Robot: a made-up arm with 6 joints. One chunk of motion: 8 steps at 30 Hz.
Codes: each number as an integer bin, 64 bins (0 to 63) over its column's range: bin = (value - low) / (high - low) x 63, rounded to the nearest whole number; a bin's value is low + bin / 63 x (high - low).
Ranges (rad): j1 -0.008..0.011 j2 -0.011..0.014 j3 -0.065..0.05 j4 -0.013..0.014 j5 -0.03..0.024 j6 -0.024..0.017
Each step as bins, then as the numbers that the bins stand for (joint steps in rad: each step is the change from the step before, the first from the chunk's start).
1 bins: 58 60 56 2 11 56
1 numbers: 0.00949 0.01281 0.03722 -0.01214 -0.02057 0.01244
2 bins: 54 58 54 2 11 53
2 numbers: 0.00829 0.01202 0.03357 -0.01214 -0.02057 0.01049
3 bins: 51 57 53 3 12 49
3 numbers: 0.00738 0.01162 0.03175 -0.01171 -0.01971 0.00789
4 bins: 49 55 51 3 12 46
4 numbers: 0.00678 0.01083 0.02810 -0.01171 -0.01971 0.00594
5 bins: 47 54 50 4 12 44
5 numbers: 0.00617 0.01043 0.02627 -0.01129 -0.01971 0.00463
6 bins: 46 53 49 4 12 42
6 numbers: 0.00587 0.01003 0.02444 -0.01129 -0.01971 0.00333
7 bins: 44 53 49 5 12 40
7 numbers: 0.00527 0.01003 0.02444 -0.01086 -0.01971 0.00203
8 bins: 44 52 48 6 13 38
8 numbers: 0.00527 0.00963 0.02262 -0.01043 -0.01886 0.00073
